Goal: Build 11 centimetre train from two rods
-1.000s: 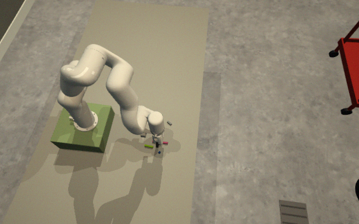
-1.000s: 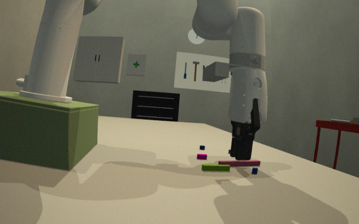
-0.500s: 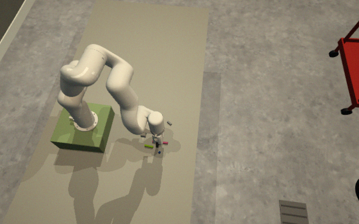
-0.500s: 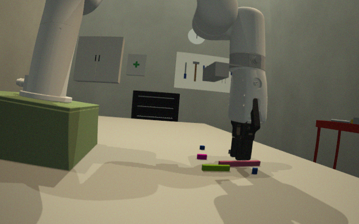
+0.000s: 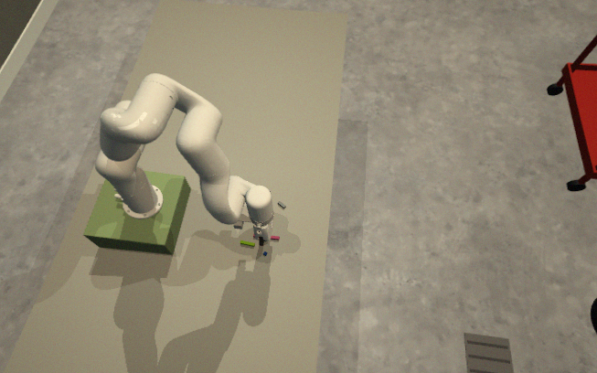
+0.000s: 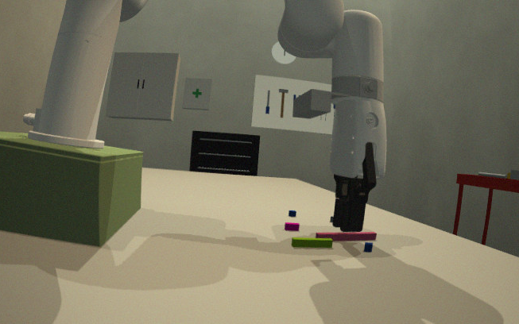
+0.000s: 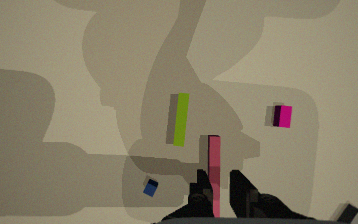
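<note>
My gripper is now 30 mm above the pink rod. From my hand the other things lie so: grey rod: 130 mm to the left, 30 mm below, 20 mm ahead; magenta rod: 70 mm behind, 60 mm to the left, 30 mm below; lime rod: 50 mm behind, 40 mm to the right, 30 mm below.
</note>
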